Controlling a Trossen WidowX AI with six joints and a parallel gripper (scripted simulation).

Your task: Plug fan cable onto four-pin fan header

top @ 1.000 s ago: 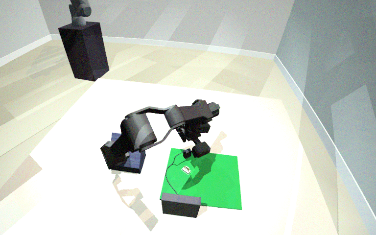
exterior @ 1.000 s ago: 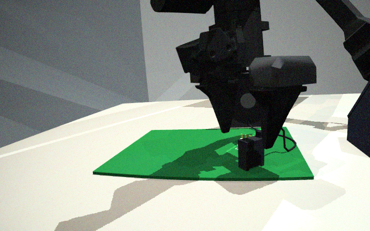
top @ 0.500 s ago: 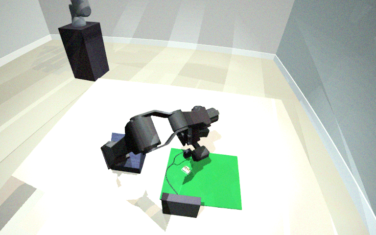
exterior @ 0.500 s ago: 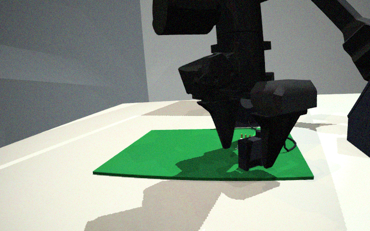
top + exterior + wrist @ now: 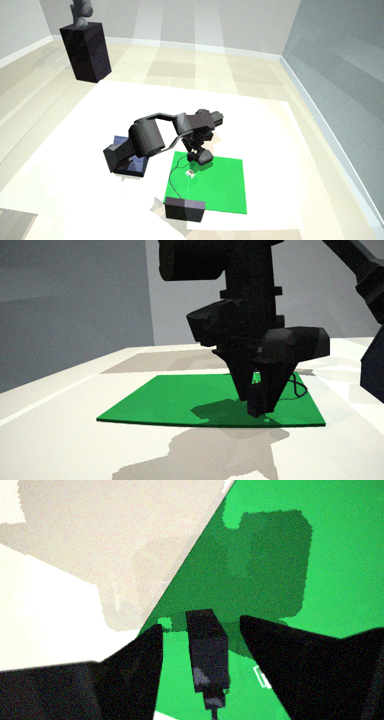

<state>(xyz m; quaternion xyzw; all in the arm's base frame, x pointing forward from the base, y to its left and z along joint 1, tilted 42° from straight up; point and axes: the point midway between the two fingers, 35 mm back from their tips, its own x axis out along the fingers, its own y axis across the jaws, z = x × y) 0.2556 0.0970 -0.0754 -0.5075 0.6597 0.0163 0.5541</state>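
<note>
Right now the green board is 8 cm ahead of my gripper tip, 8 cm to the right of it and 3 cm below it. The rest, counted from my gripper tip: black plug 1 cm behind, 1 cm to the right, 1 cm above; fan 2 cm ahead, 24 cm to the right, 4 cm above.
</note>
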